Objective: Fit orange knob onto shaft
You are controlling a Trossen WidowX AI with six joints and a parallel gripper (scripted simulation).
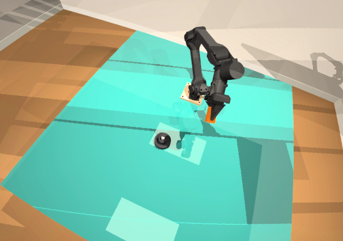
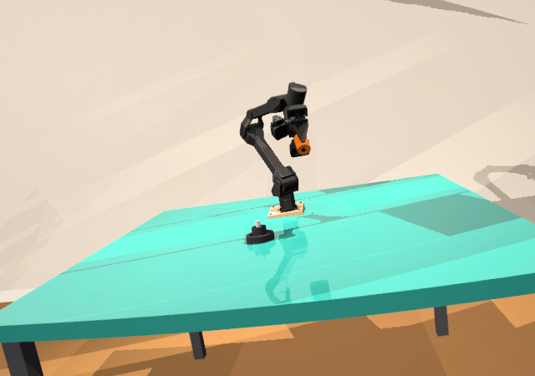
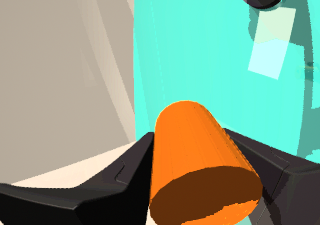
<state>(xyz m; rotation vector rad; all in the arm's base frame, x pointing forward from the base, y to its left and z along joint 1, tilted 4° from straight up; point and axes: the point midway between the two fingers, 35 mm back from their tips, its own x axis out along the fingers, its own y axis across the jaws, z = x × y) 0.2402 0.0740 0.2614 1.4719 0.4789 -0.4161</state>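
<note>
My gripper tip is now 3 cm past the orange knob and 2 cm below it. The rest, counted from my gripper tip: round black pedestal: 5 cm ahead, 17 cm to the right, 22 cm below.
</note>
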